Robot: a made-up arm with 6 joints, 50 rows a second.
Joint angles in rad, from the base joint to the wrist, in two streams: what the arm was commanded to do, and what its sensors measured. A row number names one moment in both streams.
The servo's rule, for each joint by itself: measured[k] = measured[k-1] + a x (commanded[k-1-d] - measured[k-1]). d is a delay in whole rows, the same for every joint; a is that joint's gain. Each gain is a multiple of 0.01, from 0.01 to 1. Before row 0 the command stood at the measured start. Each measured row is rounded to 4 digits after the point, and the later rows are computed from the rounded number. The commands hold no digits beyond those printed.
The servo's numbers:
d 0
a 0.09 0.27 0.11 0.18 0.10 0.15
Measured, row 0:
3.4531 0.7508 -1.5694 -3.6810 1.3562 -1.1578
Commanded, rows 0 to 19:
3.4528 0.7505 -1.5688 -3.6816 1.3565 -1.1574
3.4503 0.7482 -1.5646 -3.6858 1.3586 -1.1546
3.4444 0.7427 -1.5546 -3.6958 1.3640 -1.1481
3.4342 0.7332 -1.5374 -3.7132 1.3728 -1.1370
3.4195 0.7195 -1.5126 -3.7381 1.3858 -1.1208
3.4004 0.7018 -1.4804 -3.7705 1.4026 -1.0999
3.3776 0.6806 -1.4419 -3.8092 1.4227 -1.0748
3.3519 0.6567 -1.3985 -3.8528 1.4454 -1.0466
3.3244 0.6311 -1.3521 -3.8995 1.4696 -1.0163
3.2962 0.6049 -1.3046 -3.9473 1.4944 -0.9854
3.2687 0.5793 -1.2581 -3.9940 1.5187 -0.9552
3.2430 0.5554 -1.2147 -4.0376 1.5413 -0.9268
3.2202 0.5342 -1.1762 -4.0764 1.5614 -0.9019
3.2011 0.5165 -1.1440 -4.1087 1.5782 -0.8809
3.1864 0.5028 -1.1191 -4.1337 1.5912 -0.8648
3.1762 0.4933 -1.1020 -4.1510 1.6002 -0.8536
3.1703 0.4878 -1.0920 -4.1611 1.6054 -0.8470
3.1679 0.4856 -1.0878 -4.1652 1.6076 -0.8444
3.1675 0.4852 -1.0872 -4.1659 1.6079 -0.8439
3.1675 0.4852 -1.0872 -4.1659 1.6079 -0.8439
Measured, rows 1 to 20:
3.4531 0.7507 -1.5693 -3.6811 1.3562 -1.1577
3.4528 0.7500 -1.5688 -3.6819 1.3564 -1.1572
3.4520 0.7480 -1.5672 -3.6844 1.3572 -1.1558
3.4504 0.7440 -1.5639 -3.6896 1.3588 -1.1530
3.4476 0.7374 -1.5583 -3.6983 1.3615 -1.1482
3.4434 0.7278 -1.5497 -3.7113 1.3656 -1.1410
3.4375 0.7151 -1.5378 -3.7289 1.3713 -1.1311
3.4298 0.6993 -1.5225 -3.7512 1.3787 -1.1184
3.4203 0.6809 -1.5038 -3.7779 1.3878 -1.1031
3.4091 0.6604 -1.4819 -3.8084 1.3985 -1.0854
3.3965 0.6385 -1.4573 -3.8418 1.4105 -1.0659
3.3827 0.6161 -1.4306 -3.8770 1.4236 -1.0450
3.3681 0.5940 -1.4026 -3.9129 1.4374 -1.0235
3.3531 0.5731 -1.3742 -3.9481 1.4515 -1.0021
3.3381 0.5541 -1.3461 -3.9815 1.4655 -0.9815
3.3235 0.5377 -1.3192 -4.0120 1.4790 -0.9623
3.3097 0.5242 -1.2942 -4.0388 1.4916 -0.9450
3.2969 0.5138 -1.2715 -4.0616 1.5032 -0.9299
3.2853 0.5061 -1.2512 -4.0804 1.5137 -0.9170
3.2747 0.5005 -1.2332 -4.0958 1.5231 -0.9060

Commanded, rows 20 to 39:
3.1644 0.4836 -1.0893 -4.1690 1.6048 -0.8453
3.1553 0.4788 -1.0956 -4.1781 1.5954 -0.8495
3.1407 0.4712 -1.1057 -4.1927 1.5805 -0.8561
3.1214 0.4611 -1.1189 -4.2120 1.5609 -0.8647
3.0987 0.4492 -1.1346 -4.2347 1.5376 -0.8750
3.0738 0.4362 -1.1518 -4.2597 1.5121 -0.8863
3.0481 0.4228 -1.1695 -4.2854 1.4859 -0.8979
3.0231 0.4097 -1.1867 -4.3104 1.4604 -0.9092
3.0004 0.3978 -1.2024 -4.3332 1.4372 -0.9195
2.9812 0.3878 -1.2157 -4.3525 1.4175 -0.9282
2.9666 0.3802 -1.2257 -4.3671 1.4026 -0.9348
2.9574 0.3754 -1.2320 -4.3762 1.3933 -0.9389
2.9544 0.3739 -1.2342 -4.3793 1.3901 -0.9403
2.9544 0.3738 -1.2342 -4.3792 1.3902 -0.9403
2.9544 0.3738 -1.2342 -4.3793 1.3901 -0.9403
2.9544 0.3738 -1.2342 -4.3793 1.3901 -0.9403
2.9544 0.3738 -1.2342 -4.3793 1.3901 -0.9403
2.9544 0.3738 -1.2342 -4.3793 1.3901 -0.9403
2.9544 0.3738 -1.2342 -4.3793 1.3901 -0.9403
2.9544 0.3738 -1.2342 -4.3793 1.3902 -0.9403
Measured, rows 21 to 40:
3.2648 0.4959 -1.2174 -4.1090 1.5313 -0.8969
3.2549 0.4913 -1.2040 -4.1214 1.5377 -0.8898
3.2446 0.4859 -1.1932 -4.1342 1.5420 -0.8847
3.2335 0.4792 -1.1850 -4.1482 1.5439 -0.8817
3.2214 0.4711 -1.1795 -4.1638 1.5433 -0.8807
3.2081 0.4617 -1.1765 -4.1811 1.5402 -0.8815
3.1937 0.4512 -1.1757 -4.1999 1.5348 -0.8840
3.1783 0.4400 -1.1769 -4.2198 1.5274 -0.8878
3.1623 0.4286 -1.1797 -4.2402 1.5184 -0.8926
3.1460 0.4176 -1.1837 -4.2604 1.5083 -0.8979
3.1299 0.4075 -1.1883 -4.2796 1.4977 -0.9034
3.1144 0.3988 -1.1931 -4.2970 1.4873 -0.9087
3.1000 0.3921 -1.1976 -4.3118 1.4776 -0.9134
3.0869 0.3872 -1.2016 -4.3239 1.4689 -0.9174
3.0750 0.3836 -1.2052 -4.3339 1.4610 -0.9208
3.0641 0.3810 -1.2084 -4.3421 1.4539 -0.9237
3.0542 0.3791 -1.2112 -4.3488 1.4475 -0.9262
3.0452 0.3777 -1.2137 -4.3543 1.4418 -0.9283
3.0370 0.3766 -1.2160 -4.3588 1.4366 -0.9301
3.0296 0.3758 -1.2180 -4.3625 1.4320 -0.9316

